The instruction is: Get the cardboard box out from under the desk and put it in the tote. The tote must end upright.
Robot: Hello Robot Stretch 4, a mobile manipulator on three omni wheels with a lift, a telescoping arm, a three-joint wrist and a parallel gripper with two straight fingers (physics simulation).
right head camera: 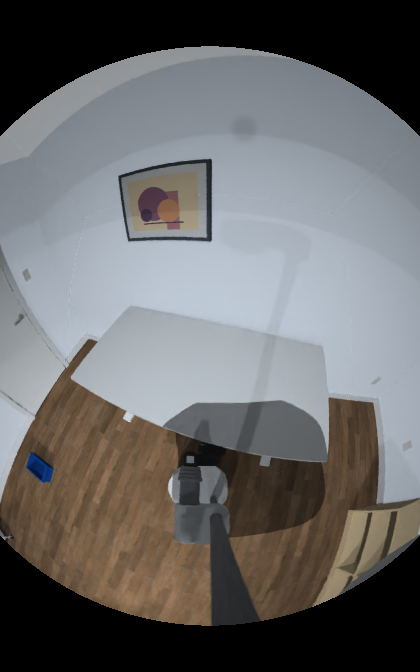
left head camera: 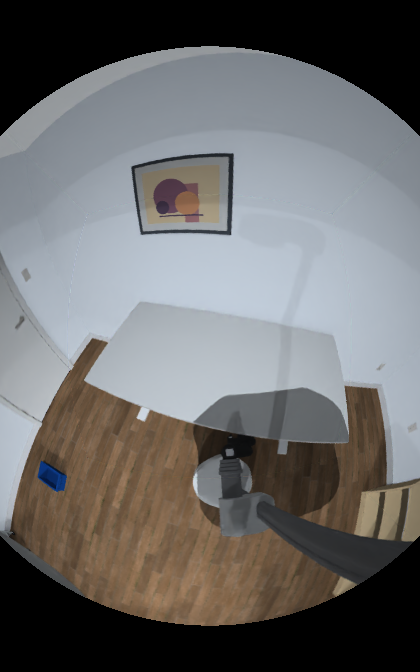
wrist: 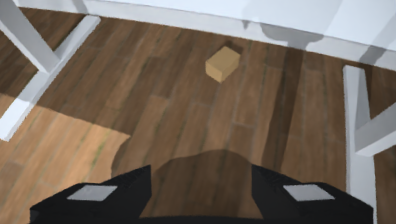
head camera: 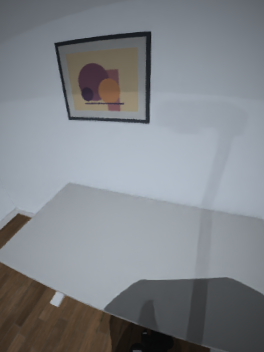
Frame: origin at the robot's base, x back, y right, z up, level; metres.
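Seen in the pictures: gripper, fingertip midpoint: [wrist: 201,180].
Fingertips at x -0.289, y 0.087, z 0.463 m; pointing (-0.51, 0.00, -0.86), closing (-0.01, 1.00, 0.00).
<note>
Offsets run from my fingertips to a thing's top centre. Level surfaces: height alone.
The cardboard box @(dx -0.535, dy +0.077, dz -0.425 m) [wrist: 222,64], small and tan, sits on the floor under the desk near the wall, in the upper middle of the wrist view. It does not show in the head views, where the desk top @(dz +0.230 m) [head camera: 125,230] [left head camera: 200,350] [right head camera: 190,360] covers that area. My gripper [wrist: 201,180] is open and empty, with its fingers wide apart at the bottom of the wrist view and the box well beyond them. In the two side head views the wrist is at the desk's front edge. The blue tote @(dx +0.538, dy -1.658, dz -0.370 m) [left head camera: 52,477] [right head camera: 39,468] stands upright on the floor at the far left.
White desk legs stand at the left [wrist: 30,37] and right [wrist: 357,125] of the wrist view, with foot bars along the floor. A wall with a white baseboard [wrist: 165,20] runs behind the box. A tan shelf unit [left head camera: 369,510] [right head camera: 352,530] stands at the right.
</note>
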